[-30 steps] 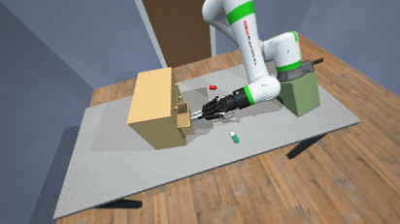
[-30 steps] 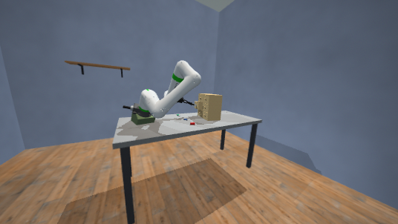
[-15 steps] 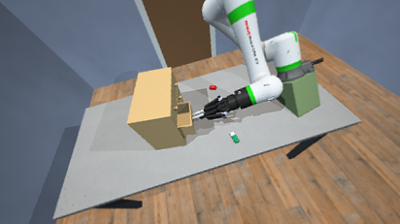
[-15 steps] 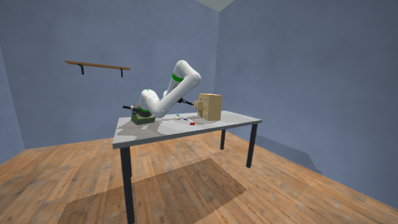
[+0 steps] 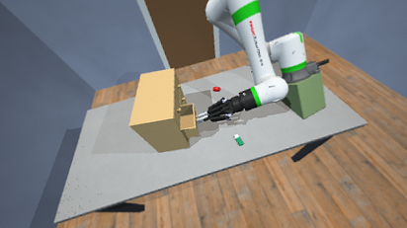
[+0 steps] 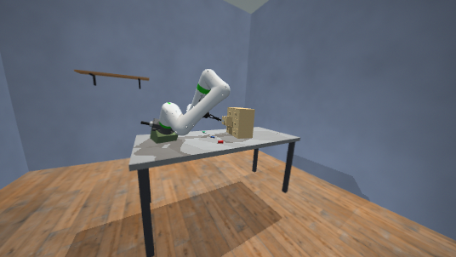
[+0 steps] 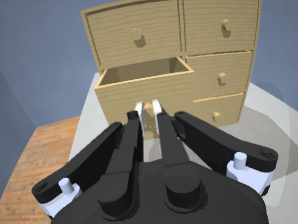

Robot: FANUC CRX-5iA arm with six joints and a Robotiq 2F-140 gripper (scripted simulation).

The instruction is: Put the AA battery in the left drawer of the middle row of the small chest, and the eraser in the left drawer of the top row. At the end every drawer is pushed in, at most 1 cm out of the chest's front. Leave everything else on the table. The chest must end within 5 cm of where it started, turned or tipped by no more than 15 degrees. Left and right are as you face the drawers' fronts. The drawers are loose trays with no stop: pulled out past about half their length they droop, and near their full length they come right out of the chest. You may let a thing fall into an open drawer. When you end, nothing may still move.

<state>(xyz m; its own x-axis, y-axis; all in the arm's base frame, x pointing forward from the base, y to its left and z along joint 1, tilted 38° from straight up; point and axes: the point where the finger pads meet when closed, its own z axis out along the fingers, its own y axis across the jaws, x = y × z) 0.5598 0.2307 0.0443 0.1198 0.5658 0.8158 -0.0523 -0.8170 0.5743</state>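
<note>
The blue AA battery is 15 cm below my hand, 14 cm to the right of it and 14 cm behind it. The rest, counted from my hand: red block: 33 cm to the right, 15 cm below, 13 cm behind.
</note>
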